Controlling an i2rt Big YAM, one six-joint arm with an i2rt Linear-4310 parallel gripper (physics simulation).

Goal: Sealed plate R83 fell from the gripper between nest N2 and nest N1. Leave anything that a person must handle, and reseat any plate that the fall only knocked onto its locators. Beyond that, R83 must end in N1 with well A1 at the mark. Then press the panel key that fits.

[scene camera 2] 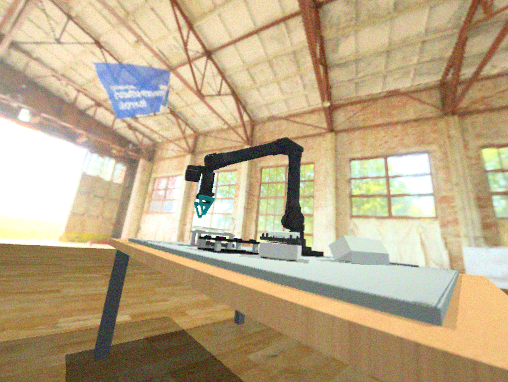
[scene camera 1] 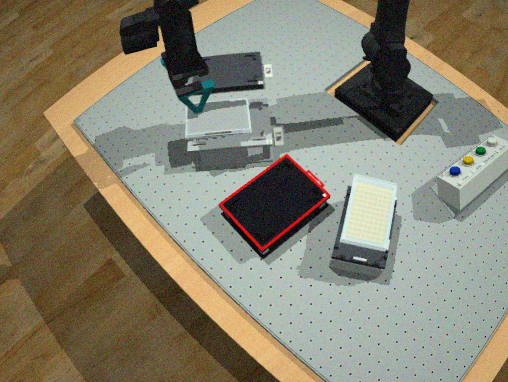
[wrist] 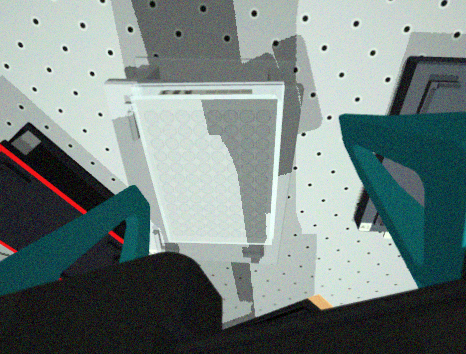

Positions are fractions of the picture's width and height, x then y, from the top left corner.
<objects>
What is the gripper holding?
Nothing.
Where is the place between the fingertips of the gripper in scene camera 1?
At 0.38, 0.26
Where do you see a clear well plate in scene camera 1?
0.46, 0.31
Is the gripper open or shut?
Open.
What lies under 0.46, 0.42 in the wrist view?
A clear well plate.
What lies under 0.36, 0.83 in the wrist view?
The gripper.
</objects>
